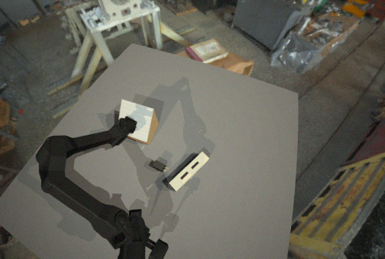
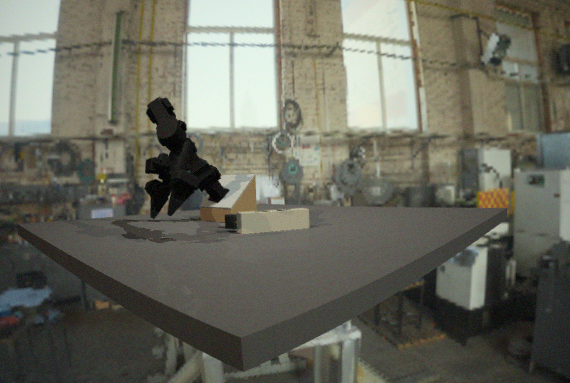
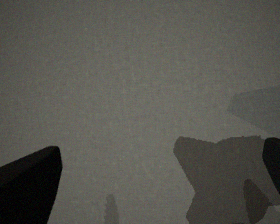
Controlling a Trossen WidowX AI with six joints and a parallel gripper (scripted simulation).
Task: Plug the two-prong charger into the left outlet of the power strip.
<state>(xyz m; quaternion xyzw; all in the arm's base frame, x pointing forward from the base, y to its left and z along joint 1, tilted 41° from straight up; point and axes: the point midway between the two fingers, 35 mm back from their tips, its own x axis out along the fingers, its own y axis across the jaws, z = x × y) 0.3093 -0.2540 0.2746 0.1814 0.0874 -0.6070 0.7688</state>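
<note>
Now: the black two-prong charger 290 mm to the left of my gripper tip, 90 mm behind it and 40 mm below it.
</note>
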